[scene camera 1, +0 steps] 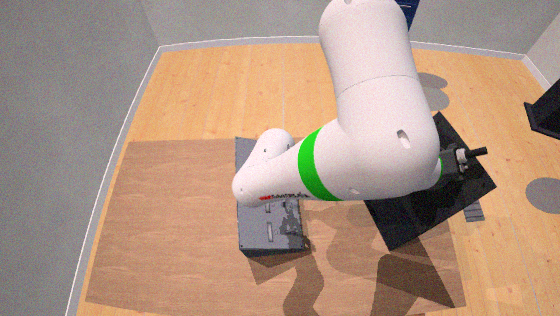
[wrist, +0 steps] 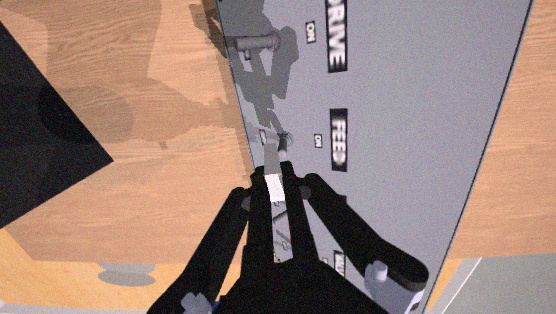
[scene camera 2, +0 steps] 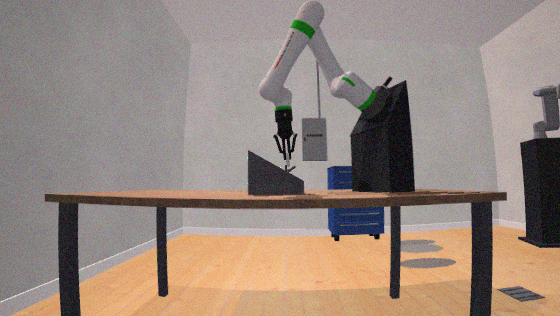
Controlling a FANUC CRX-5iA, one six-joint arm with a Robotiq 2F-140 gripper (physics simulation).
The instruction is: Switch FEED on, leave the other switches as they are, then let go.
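Frame: origin at the arm's base, x ahead, y left, z up, level; metres.
Seen in the pictures: gripper, fingertip midpoint: (scene camera 1: 287, 200) (wrist: 272, 154) (scene camera 2: 288, 166); arm's base at its link origin: (scene camera 2: 375, 108).
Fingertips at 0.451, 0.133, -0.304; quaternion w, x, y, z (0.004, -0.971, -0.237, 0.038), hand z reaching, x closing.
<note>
Offsets run from my fingertips to a thing's top centre, as dx, dy, dz. "pt": to the spot under its first point.
The grey switch panel (scene camera 1: 255, 235) (scene camera 2: 267, 180) (wrist: 425, 100) slopes up on the table. In the wrist view the FEED lever {+0.011, +0.008, +0.010} (wrist: 283, 146) stands between its OFF label {pt -0.015, -0.004, -0.058} (wrist: 263, 137) and its ON label {pt +0.052, +0.029, -0.016} (wrist: 318, 140), its tip towards the fingers; I cannot tell which way it is thrown. The DRIVE lever {-0.053, +0.111, -0.003} (wrist: 256, 42) leans to the OFF side. Another lever {+0.052, -0.105, -0.003} (wrist: 281, 216) shows through the gap between the finger links. My gripper (scene camera 2: 287, 162) (wrist: 272, 154) is shut and empty, its tips at the FEED lever on its OFF side; contact is unclear. The arm hides it in scene camera 1.
The panel stands on the wooden table (scene camera 1: 165, 210) (scene camera 2: 150, 199) (wrist: 190, 220). The arm's black pedestal (scene camera 1: 400, 225) (scene camera 2: 382, 150) (wrist: 30, 165) stands to the right of the panel in the scene views. A blue drawer cabinet (scene camera 2: 355, 220) stands behind the table.
</note>
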